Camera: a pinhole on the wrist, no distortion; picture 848 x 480 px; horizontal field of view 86.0 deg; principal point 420.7 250.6 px. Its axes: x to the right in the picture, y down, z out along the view. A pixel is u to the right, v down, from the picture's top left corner.
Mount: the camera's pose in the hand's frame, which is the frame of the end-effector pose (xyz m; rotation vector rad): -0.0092 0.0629 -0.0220 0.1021 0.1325 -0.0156
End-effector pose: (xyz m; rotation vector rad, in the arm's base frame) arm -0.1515 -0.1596 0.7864 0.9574 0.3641 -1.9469
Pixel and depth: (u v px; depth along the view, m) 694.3 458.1 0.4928
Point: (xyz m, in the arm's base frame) -0.2734 -0.7612 0.8433
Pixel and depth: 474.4 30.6 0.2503
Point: -0.3350 -0.2663 0.8758
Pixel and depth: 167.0 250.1 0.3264
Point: -0.2387 -0.2773 1.1120
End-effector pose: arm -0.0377 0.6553 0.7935 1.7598 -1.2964 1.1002
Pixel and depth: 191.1 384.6 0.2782
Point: -0.1015 0.4198 0.5830
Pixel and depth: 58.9 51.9 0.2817
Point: 0.0802 0.5142 0.4983
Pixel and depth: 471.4 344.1 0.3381
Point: -0.0472 0.3241 0.7360
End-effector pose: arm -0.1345 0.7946 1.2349 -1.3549 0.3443 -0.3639
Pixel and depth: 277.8 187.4 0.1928
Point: -0.0966 0.9697 1.2510
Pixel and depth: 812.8 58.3 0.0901
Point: -0.0398 0.8084 1.2273
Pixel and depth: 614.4 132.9 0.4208
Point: 0.2172 0.9947 1.3819
